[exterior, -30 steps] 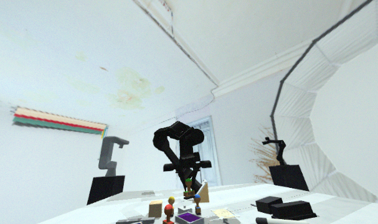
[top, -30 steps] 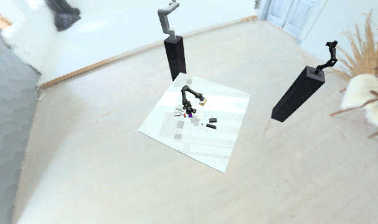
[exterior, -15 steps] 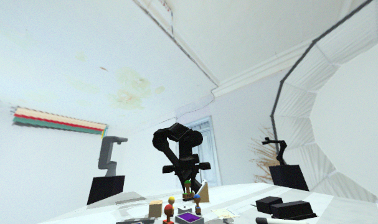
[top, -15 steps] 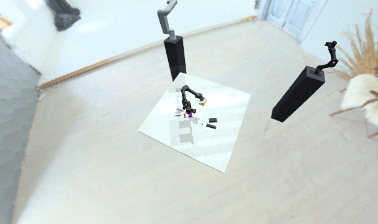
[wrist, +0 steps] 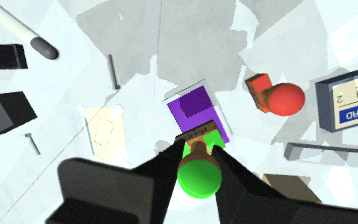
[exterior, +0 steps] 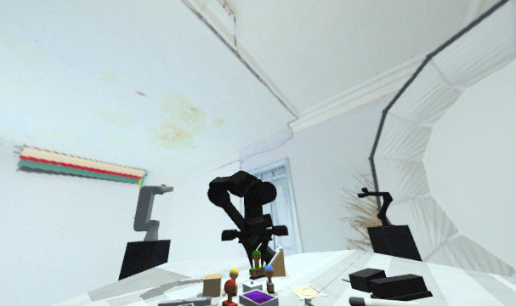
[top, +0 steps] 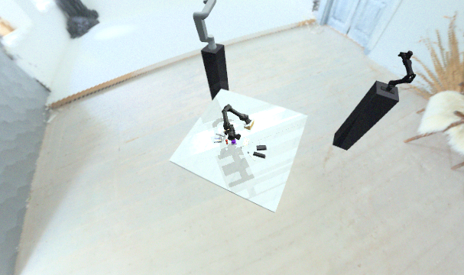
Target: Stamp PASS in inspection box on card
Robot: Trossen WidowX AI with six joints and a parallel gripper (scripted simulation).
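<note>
Right now the purple ink pad is 70 mm below my gripper tip. Also, from my gripper tip: blue-knobbed stamp (90 mm behind, 60 mm below, 40 mm to the left); green-knobbed stamp (right at my gripper tip); red-knobbed stamp (70 mm to the right, 60 mm below, 50 mm ahead).
</note>
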